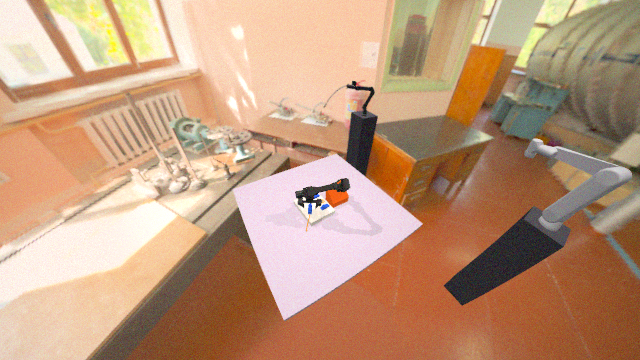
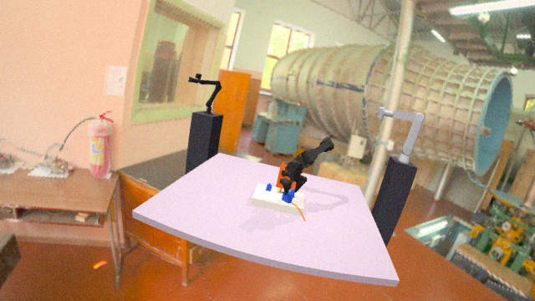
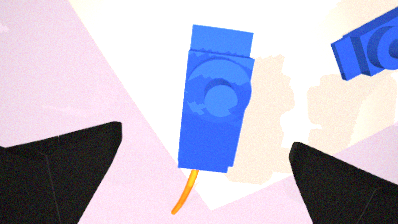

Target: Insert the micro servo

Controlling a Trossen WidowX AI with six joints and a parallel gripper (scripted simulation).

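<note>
Right now the white robot deck is 2 cm behind my gripper tip, 6 cm to the right of it and 8 cm below it.
</note>
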